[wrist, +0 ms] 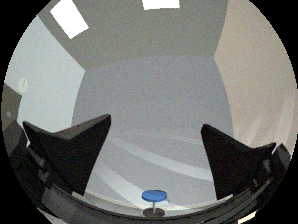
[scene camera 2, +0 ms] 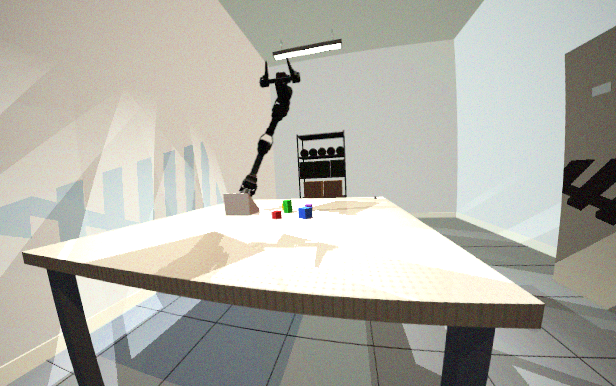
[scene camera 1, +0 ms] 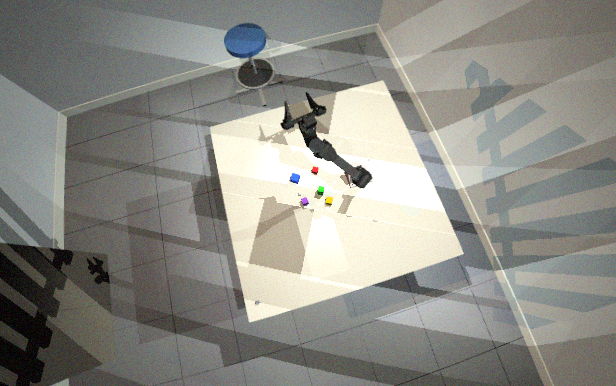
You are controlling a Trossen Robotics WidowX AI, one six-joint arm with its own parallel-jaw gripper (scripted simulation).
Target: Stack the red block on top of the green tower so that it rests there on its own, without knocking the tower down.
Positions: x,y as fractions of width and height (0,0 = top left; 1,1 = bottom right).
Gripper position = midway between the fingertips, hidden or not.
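Observation:
My gripper (scene camera 1: 0.48,0.25) is open, and it holds nothing. In the other view, that of the wrist, I can see my gripper (wrist: 0.53,0.56) too.

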